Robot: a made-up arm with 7 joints.
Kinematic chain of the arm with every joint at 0, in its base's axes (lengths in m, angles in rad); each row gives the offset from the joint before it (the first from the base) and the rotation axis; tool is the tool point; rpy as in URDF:
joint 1: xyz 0 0 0.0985 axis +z
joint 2: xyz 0 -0.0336 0.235 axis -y
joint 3: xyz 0 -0.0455 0.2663 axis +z
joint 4: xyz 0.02 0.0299 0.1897 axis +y
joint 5: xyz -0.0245 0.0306 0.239 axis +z
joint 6: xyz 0 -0.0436 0.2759 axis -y
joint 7: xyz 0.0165 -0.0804 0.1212 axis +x
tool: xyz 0 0 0 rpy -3.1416 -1.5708 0
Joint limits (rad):
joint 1: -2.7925..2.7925
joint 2: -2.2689..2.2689
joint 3: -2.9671..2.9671
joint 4: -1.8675..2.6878
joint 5: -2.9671..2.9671
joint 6: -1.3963..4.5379
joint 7: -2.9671..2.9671
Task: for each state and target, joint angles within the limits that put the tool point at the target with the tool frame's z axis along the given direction. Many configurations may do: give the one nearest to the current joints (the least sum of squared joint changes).
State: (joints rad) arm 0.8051 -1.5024 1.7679 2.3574 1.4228 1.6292 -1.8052
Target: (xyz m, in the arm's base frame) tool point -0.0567 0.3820 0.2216 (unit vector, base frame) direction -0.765 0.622 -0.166
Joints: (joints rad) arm 0.4884 -1.4719 1.3524 1.9999 1.8178 1.4960 -1.8052
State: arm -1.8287 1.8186 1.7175 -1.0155 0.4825 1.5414 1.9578
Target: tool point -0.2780 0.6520 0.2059 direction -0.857 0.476 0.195
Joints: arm -2.0748 2.1521 1.6395 -1.4329 0.3845 1.8323 1.9578
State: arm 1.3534 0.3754 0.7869 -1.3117 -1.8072 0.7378 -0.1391
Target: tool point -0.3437 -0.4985 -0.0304 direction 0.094 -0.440 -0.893
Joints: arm 1.1370 1.1952 0.0606 -1.4682 -1.9853 1.3377 -0.1391
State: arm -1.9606 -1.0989 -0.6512 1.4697 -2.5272 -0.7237 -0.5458
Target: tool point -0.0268 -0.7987 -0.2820 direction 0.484 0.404 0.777
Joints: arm -1.3772 -1.9654 -0.8277 0.7817 -2.7580 -1.3870 -0.5458
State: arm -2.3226 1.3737 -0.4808 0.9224 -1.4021 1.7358 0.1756
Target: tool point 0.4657 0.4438 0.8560 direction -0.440 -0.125 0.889
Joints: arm -2.7596 1.3720 -0.8597 1.1837 -2.1940 2.6032 0.1756
